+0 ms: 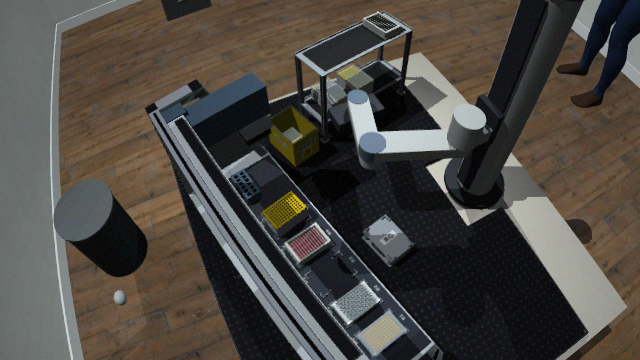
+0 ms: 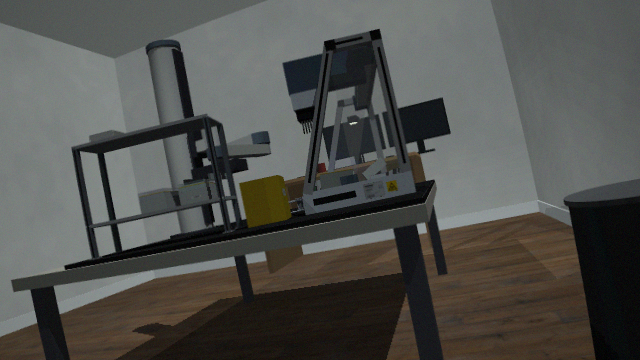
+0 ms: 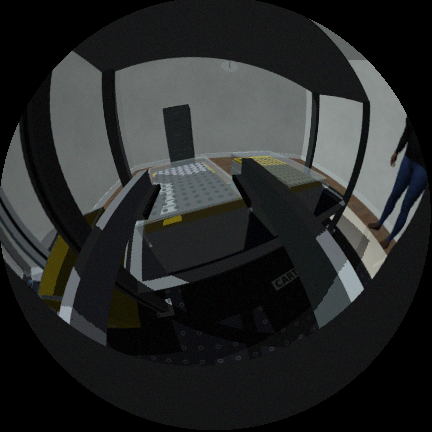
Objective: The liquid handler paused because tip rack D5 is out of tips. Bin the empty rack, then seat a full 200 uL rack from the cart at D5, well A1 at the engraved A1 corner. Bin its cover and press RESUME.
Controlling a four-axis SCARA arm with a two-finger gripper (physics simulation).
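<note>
Two racks under clear covers stand on the cart's lower shelf. The left rack has pale wells and yellow edging; the right rack is yellow. My gripper is open, its fingers apart near the left rack with nothing held; their exact height over it is unclear. A yellow rack with dark holes sits on the deck beside the pink rack; its slot label is unreadable. A pale object lies in the yellow waste bin. RESUME cannot be made out.
The cart has posts and a top shelf around the gripper area. A pale rack stands on top. The RG box lies beside the deck. The liquid handler's frame rises beyond the bin. A person stands right.
</note>
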